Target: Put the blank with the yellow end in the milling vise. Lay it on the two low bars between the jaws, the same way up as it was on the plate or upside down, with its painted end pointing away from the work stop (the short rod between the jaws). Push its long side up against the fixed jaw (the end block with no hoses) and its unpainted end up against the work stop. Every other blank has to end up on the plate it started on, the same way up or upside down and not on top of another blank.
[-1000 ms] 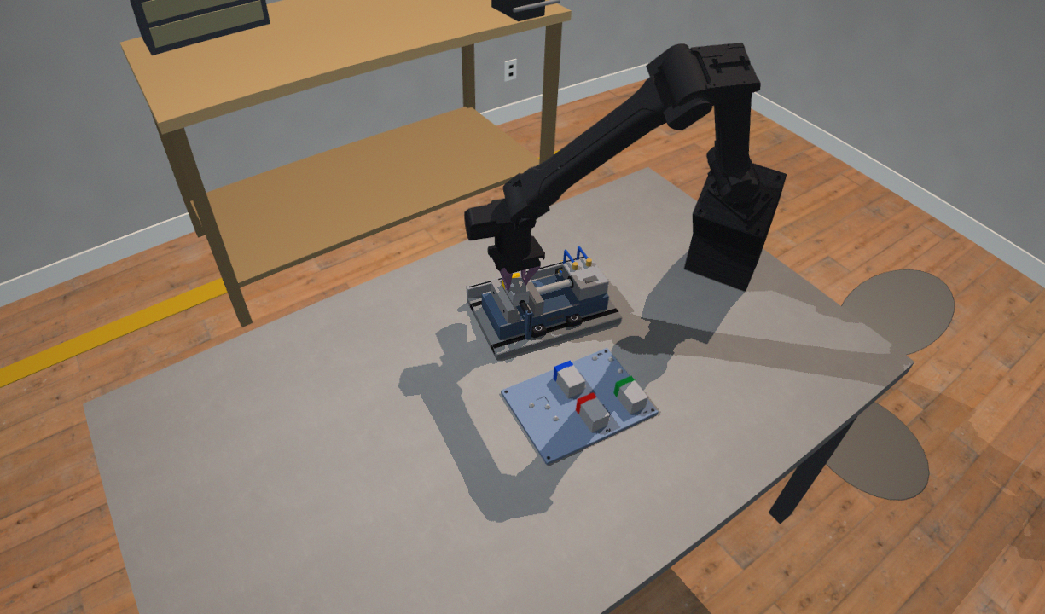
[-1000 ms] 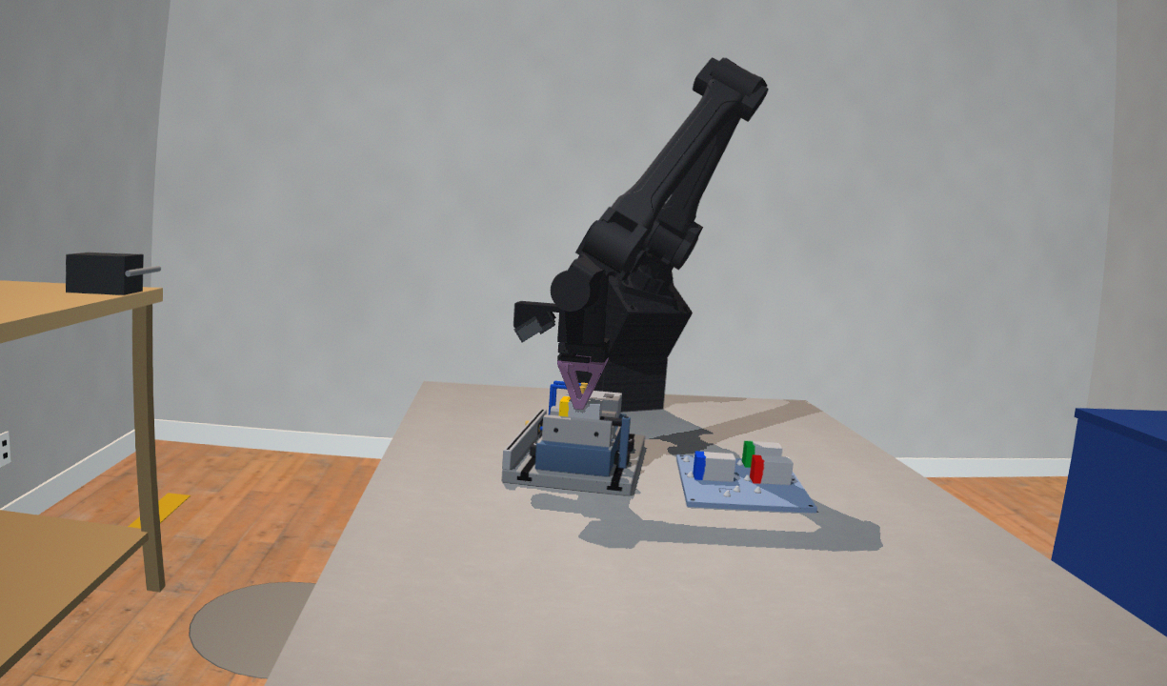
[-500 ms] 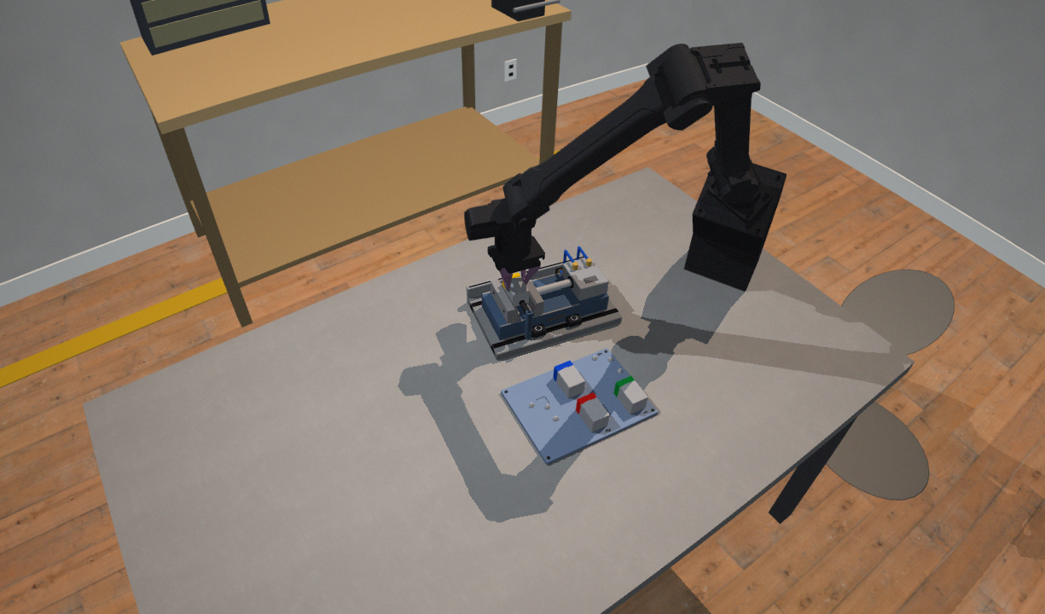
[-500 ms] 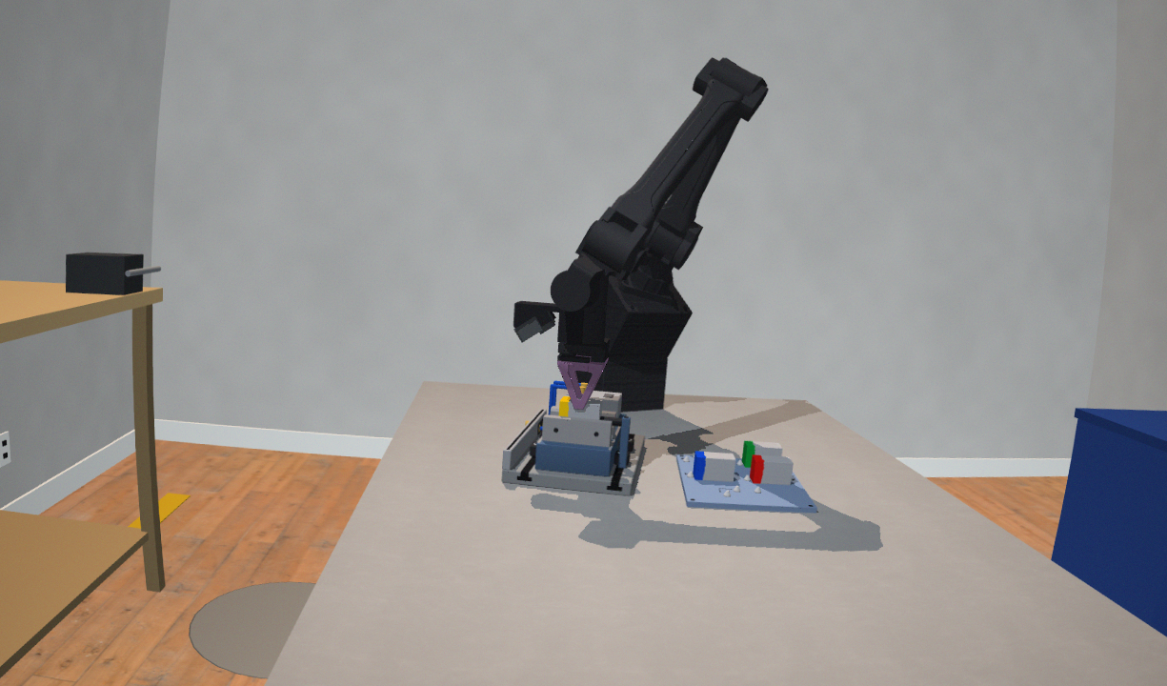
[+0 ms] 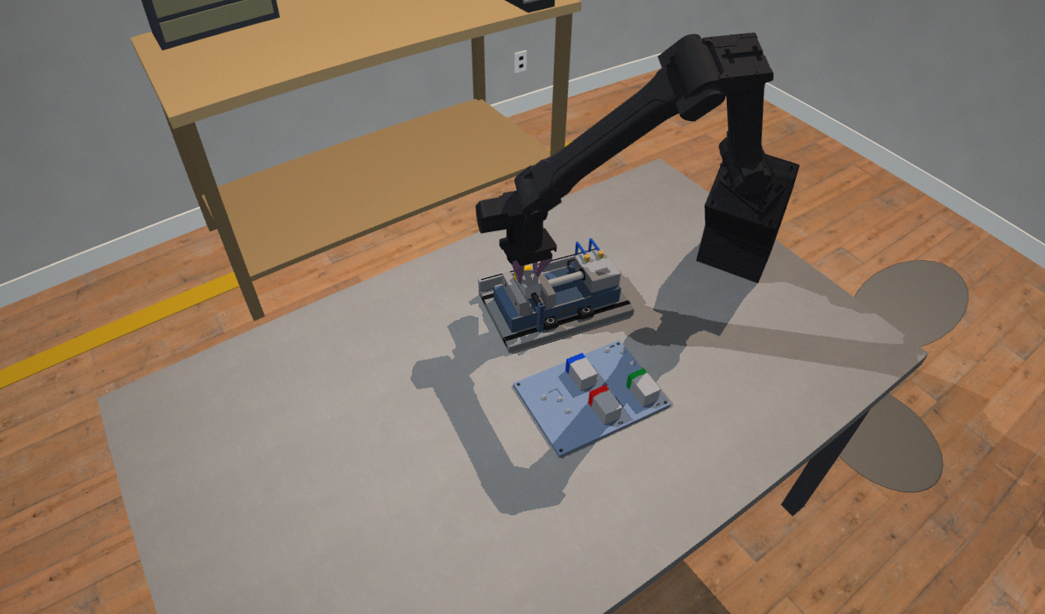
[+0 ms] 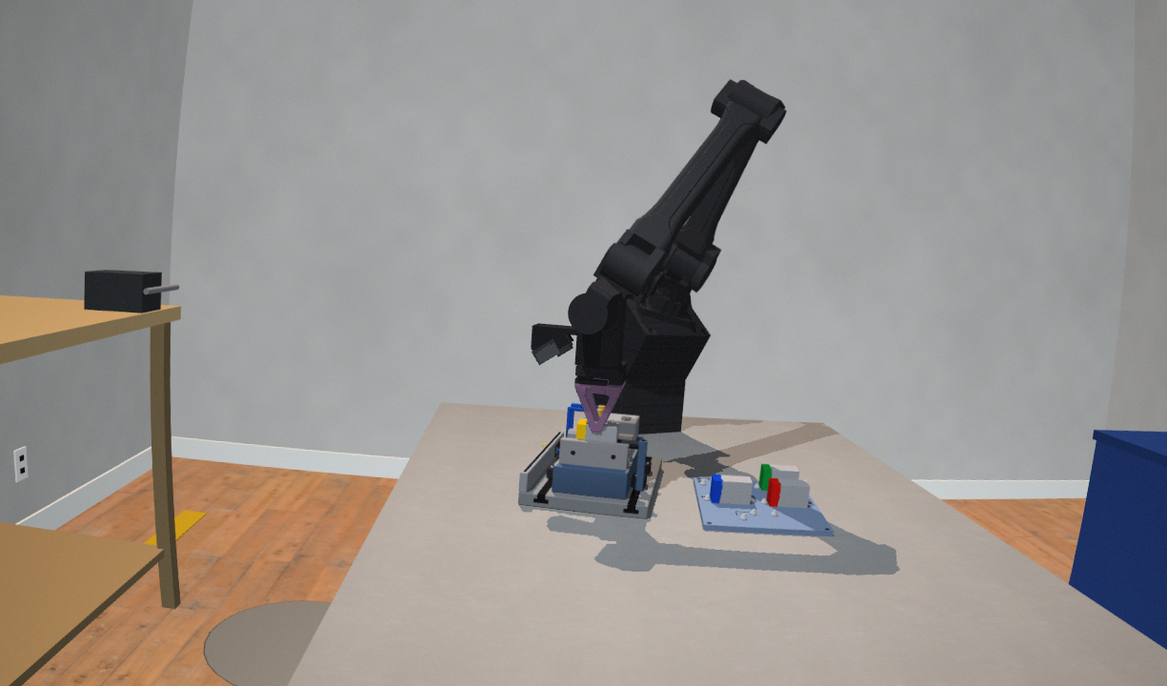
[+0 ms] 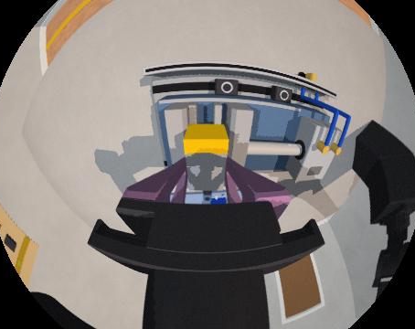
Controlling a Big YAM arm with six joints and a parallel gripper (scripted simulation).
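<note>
Right now the yellow-ended blank is 2 cm below my hand. The rest, counted from my hand: blue plate 2 cm ahead, 26 cm to the left, 11 cm below; then blue-ended blank 1 cm ahead, 21 cm to the left, 9 cm below; then red-ended blank 3 cm ahead, 30 cm to the left, 9 cm below.
</note>
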